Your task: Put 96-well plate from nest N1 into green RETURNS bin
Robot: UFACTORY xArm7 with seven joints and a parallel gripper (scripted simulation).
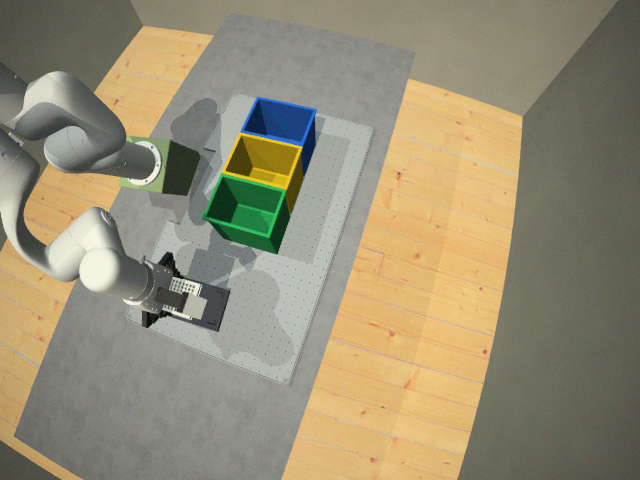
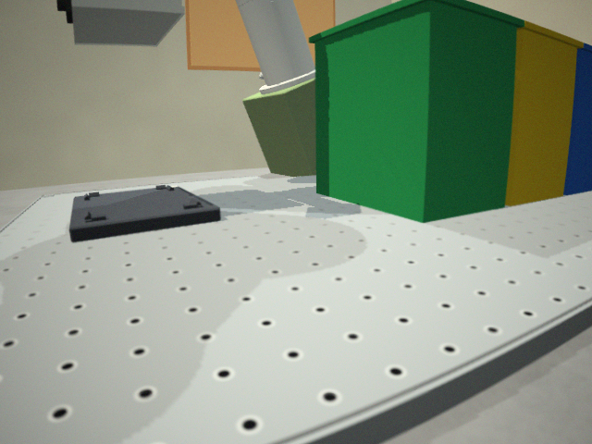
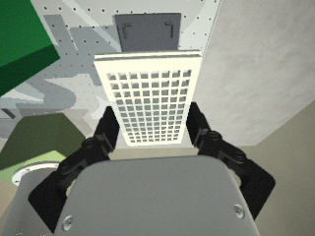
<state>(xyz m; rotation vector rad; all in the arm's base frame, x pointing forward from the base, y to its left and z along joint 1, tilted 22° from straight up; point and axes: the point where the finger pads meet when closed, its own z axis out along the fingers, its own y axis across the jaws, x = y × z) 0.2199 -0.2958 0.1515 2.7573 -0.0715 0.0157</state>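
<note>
Right now my hand is 110 mm short of the green bin, 250 mm to the right of it and 100 mm above it. From my hand the other things lie so: yellow bin (130 mm ahead, 380 mm to the left, 100 mm below); white 96-well plate (10 mm below); dark plate nest (190 mm below).
</note>
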